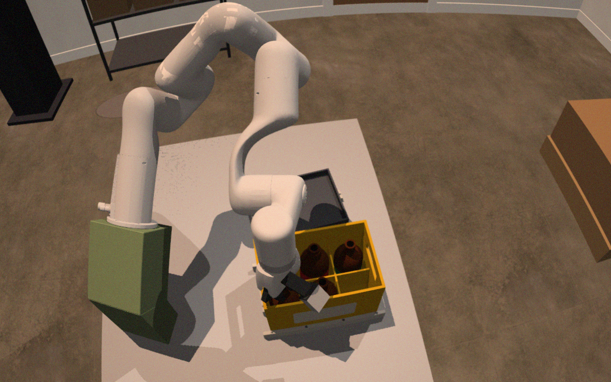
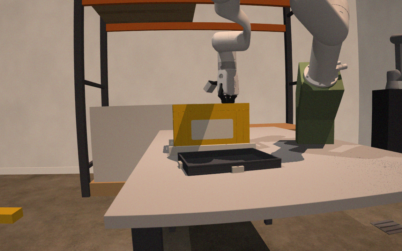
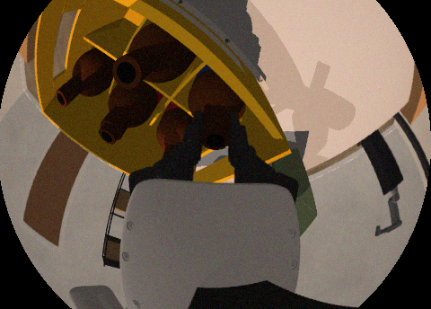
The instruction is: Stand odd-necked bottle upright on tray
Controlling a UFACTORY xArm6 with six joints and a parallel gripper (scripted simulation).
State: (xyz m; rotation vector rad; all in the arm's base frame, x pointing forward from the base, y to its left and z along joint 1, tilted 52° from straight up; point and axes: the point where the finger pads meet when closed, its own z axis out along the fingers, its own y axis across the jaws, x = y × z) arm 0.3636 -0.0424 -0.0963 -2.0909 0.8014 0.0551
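The yellow crate is 80 mm ahead of my hand, 60 mm to the left of it and 70 mm below it. From my hand the other things lie so: glass bottle (70 mm ahead, 100 mm to the left, 70 mm below); then dark tray (30 mm ahead, 330 mm to the left, 150 mm below).
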